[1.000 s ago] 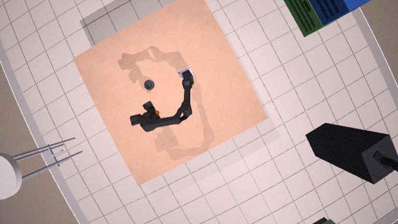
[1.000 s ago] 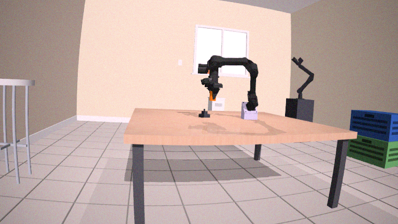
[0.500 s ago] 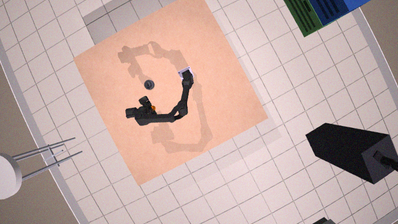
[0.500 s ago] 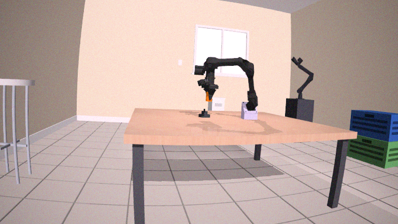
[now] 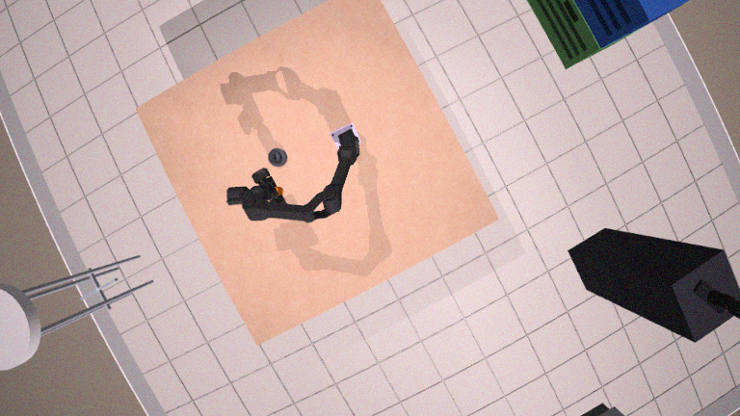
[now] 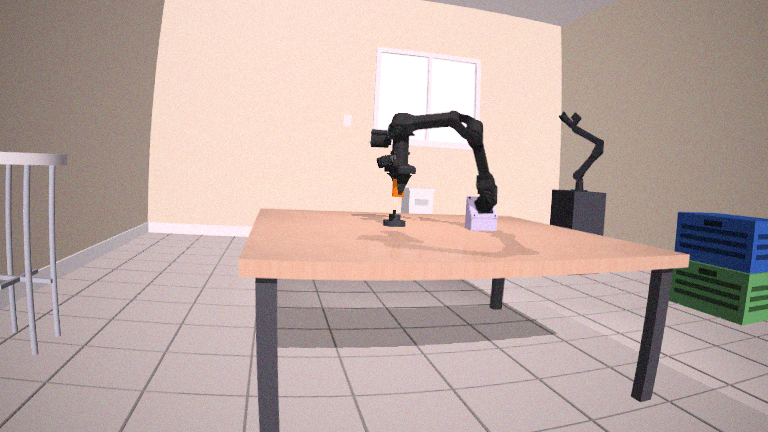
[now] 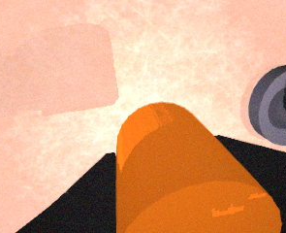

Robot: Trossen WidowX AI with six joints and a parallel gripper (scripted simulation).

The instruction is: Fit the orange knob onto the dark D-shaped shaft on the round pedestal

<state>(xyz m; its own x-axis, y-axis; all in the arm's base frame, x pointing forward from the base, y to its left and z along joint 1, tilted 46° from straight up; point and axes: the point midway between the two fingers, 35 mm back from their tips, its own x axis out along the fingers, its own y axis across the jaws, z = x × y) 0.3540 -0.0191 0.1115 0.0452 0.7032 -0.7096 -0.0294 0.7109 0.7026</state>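
My gripper tip is now 30 mm past the round pedestal, 160 mm to the left of it and 100 mm above it. The rest, counted from my gripper tip: orange knob 20 mm above.
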